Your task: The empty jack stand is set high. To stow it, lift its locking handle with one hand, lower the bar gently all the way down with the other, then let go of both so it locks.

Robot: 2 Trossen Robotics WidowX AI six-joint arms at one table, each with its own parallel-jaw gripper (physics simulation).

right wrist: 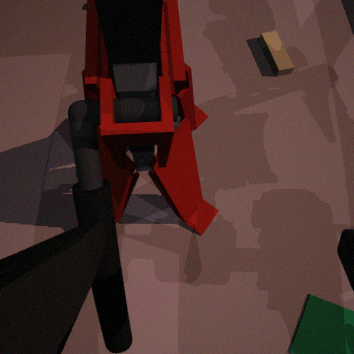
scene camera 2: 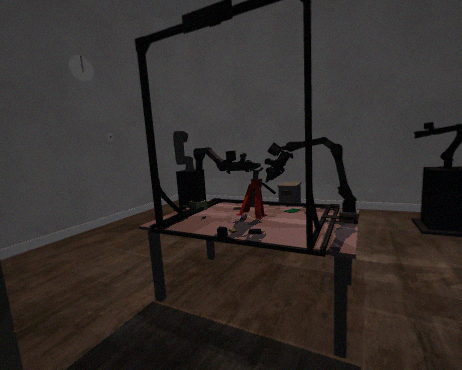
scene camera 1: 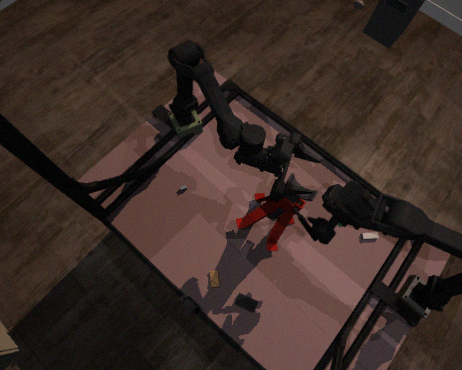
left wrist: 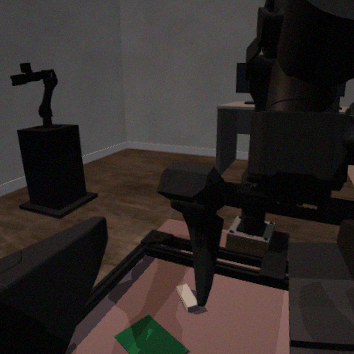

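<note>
The red jack stand stands upright mid-table. Its grey bar is raised, with the grey saddle on top. The black locking handle slopes down and outward. My left gripper is open at saddle height; a close grey block, apparently the saddle, shows near the right finger in the left wrist view. My right gripper is open; the handle lies near its left finger in the right wrist view. Fingers partly hide saddle and handle.
A green sheet and a white block lie behind and right of the stand. A yellow block and a dark block lie in front. A black frame post rises at the right.
</note>
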